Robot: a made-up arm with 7 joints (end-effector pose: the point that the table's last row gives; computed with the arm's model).
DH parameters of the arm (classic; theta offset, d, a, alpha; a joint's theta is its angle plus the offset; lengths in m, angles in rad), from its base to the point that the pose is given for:
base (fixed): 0 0.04 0.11 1.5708
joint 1: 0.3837 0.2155 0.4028 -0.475
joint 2: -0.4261 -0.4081 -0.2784 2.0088
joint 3: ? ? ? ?
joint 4: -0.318 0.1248 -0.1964 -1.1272
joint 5: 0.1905 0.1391 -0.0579 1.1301
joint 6: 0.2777 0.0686 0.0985 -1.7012
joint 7: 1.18 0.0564 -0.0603 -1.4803
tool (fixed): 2.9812 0.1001 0 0
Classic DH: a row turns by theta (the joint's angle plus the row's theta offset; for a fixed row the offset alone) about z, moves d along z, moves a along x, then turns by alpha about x.
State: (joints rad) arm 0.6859 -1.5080 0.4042 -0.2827 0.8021 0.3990 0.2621
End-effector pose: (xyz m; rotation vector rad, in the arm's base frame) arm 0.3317 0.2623 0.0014 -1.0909 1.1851 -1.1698
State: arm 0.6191 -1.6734 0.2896 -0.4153 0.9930 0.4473 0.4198
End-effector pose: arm 0.2821 0.2641 0.0263 -1.1372 1.4184 -1.2597
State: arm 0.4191 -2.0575 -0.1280 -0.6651 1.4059 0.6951 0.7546
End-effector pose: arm 0.2932 0.3035 0.0840 -0.9439 1.7345 -1.4589
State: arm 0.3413 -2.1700 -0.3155 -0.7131 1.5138 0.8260 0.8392
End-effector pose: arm 0.3355 0.3349 0.0768 -0.7329 1.7992 -1.5131
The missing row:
joint 3: 1.3452 0.1463 0.0396 1.691
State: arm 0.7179 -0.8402 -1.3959 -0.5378 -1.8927 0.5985 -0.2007
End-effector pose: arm 0.3207 0.4717 -0.0577 1.2021 1.2223 -2.2179
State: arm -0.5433 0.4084 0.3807 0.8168 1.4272 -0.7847 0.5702
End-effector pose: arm 0.4295 0.2500 -0.4744 -0.6332 1.6812 -0.5535
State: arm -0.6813 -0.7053 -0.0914 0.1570 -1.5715 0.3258 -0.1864
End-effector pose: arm 0.0998 0.4894 -0.2694 -0.0650 -0.1152 1.6957
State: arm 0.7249 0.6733 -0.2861 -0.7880 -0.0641 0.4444 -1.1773
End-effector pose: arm 0.8754 0.1472 0.1423 1.9734 1.8556 -0.5572
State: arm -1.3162 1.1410 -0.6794 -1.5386 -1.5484 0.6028 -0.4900
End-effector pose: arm 0.1685 0.0908 -0.6960 1.4810 0.4905 -2.1313
